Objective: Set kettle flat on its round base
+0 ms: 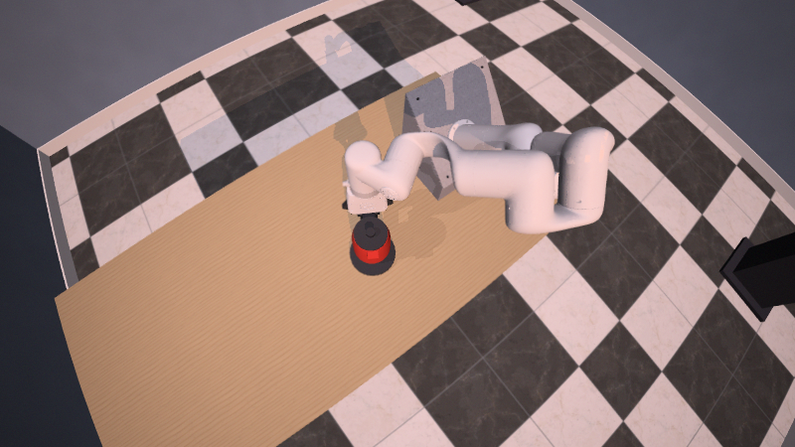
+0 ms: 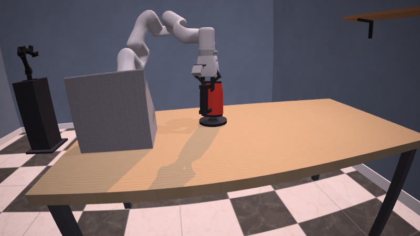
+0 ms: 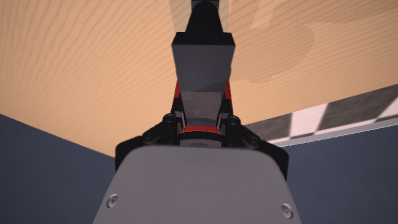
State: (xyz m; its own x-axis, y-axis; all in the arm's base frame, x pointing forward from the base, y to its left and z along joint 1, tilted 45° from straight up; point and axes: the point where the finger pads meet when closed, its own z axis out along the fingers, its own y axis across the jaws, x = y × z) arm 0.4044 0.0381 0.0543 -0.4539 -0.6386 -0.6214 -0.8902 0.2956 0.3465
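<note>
Now: hand 1 cm short of the kettle, 2 cm to the right of it and 6 cm above it. Also, from my hand: round black base 3 cm ahead, 5 cm to the left, 19 cm below.
</note>
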